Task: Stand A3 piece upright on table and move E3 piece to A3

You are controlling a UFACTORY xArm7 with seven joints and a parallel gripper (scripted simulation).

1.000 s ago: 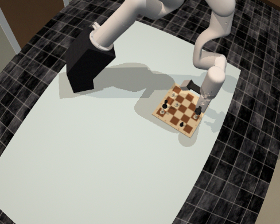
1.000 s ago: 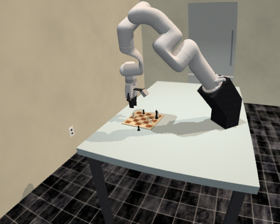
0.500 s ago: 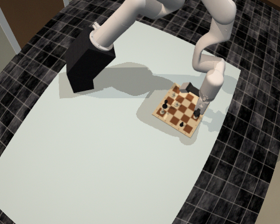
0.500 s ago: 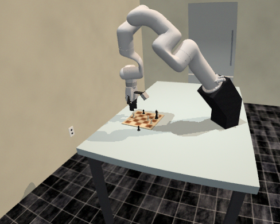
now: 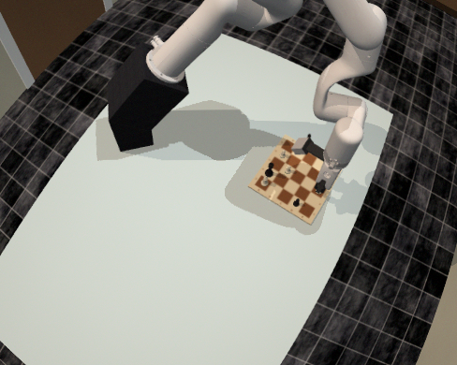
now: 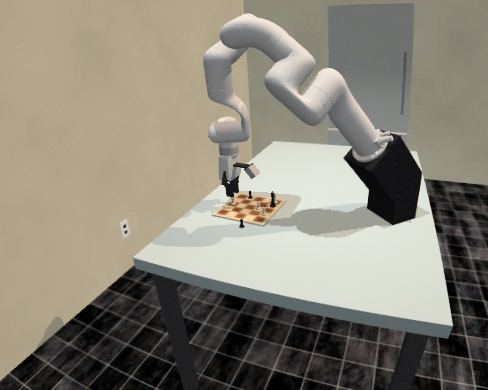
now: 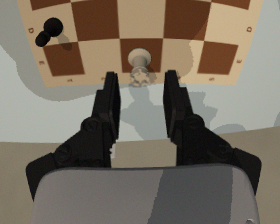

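Now: hand 5 cm above the white piece. The rest, counted from my hand: chessboard (7 cm behind, 2 cm to the right, 7 cm below); then tall black piece (14 cm behind, 8 cm to the right, 3 cm below).
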